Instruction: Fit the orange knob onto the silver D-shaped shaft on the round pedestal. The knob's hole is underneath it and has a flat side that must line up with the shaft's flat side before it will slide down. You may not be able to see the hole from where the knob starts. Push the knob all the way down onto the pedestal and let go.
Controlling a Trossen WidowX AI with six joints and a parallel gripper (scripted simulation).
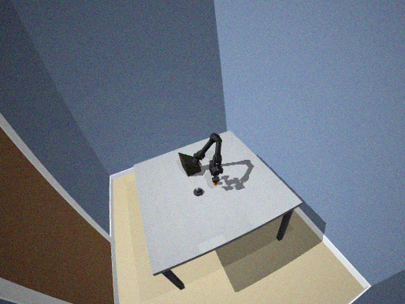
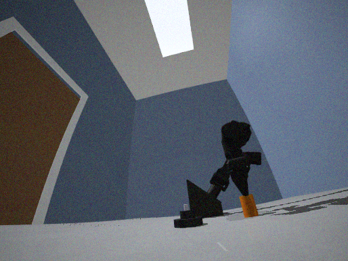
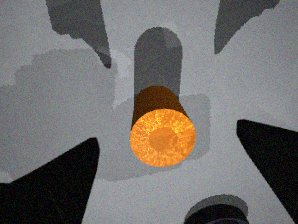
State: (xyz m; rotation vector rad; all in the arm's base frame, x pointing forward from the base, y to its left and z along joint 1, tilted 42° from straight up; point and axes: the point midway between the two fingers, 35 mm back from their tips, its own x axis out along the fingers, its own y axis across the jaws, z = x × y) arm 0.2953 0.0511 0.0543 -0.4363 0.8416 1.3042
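Now: gripper tip 10 mm above the orange knob. Also, from my gripper tip: round pedestal: 190 mm to the right, 30 mm below.
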